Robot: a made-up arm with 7 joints. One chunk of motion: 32 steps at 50 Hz.
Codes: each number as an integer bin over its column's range. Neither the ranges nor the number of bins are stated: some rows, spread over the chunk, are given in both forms.
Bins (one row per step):
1: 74 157 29 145 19 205 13
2: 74 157 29 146 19 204 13
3: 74 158 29 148 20 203 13
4: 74 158 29 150 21 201 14
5: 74 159 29 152 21 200 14
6: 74 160 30 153 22 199 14
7: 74 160 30 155 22 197 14
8: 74 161 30 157 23 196 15
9: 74 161 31 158 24 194 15
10: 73 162 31 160 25 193 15
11: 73 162 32 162 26 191 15
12: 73 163 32 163 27 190 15
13: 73 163 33 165 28 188 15
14: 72 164 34 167 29 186 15
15: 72 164 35 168 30 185 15
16: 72 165 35 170 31 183 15
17: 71 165 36 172 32 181 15
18: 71 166 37 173 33 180 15
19: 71 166 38 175 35 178 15
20: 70 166 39 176 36 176 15
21: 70 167 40 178 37 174 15
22: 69 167 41 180 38 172 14
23: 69 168 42 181 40 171 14
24: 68 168 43 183 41 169 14
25: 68 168 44 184 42 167 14
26: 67 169 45 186 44 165 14
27: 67 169 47 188 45 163 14
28: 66 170 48 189 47 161 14
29: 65 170 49 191 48 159 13
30: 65 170 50 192 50 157 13
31: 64 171 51 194 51 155 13
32: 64 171 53 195 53 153 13
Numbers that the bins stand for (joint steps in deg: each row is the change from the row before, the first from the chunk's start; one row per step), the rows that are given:
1: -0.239 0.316 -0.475 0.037 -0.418 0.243 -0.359
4: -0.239 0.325 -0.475 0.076 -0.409 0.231 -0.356
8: -0.239 0.352 -0.471 0.131 -0.401 0.215 -0.353
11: -0.242 0.361 -0.462 0.171 -0.388 0.199 -0.353
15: -0.246 0.379 -0.449 0.218 -0.371 0.180 -0.353
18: -0.249 0.397 -0.440 0.257 -0.358 0.165 -0.353
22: -0.256 0.406 -0.423 0.312 -0.336 0.140 -0.356
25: -0.260 0.415 -0.410 0.343 -0.319 0.124 -0.356
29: -0.271 0.433 -0.389 0.398 -0.293 0.099 -0.359
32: -0.274 0.442 -0.371 0.429 -0.271 0.080 -0.359
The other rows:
2: -0.239 0.316 -0.475 0.045 -0.418 0.240 -0.359
3: -0.239 0.325 -0.475 0.061 -0.414 0.237 -0.359
5: -0.239 0.334 -0.475 0.092 -0.409 0.227 -0.356
6: -0.239 0.343 -0.471 0.100 -0.405 0.224 -0.356
7: -0.239 0.343 -0.471 0.116 -0.405 0.218 -0.356
9: -0.239 0.352 -0.466 0.139 -0.396 0.209 -0.353
10: -0.242 0.361 -0.466 0.155 -0.392 0.205 -0.353
12: -0.242 0.370 -0.462 0.178 -0.384 0.196 -0.353
13: -0.242 0.370 -0.458 0.194 -0.379 0.190 -0.353
14: -0.246 0.379 -0.453 0.210 -0.375 0.184 -0.353
16: -0.246 0.388 -0.449 0.233 -0.366 0.174 -0.353
17: -0.249 0.388 -0.445 0.249 -0.362 0.168 -0.353
19: -0.249 0.397 -0.436 0.273 -0.349 0.158 -0.353
20: -0.253 0.397 -0.432 0.280 -0.345 0.152 -0.353
21: -0.253 0.406 -0.427 0.296 -0.340 0.146 -0.353
23: -0.256 0.415 -0.419 0.320 -0.327 0.136 -0.356
24: -0.260 0.415 -0.415 0.335 -0.323 0.130 -0.356
26: -0.264 0.424 -0.406 0.359 -0.310 0.118 -0.356
27: -0.264 0.424 -0.397 0.375 -0.306 0.111 -0.356
28: -0.267 0.433 -0.393 0.382 -0.297 0.105 -0.356
30: -0.271 0.433 -0.384 0.406 -0.284 0.093 -0.359
31: -0.274 0.442 -0.380 0.422 -0.280 0.086 -0.359

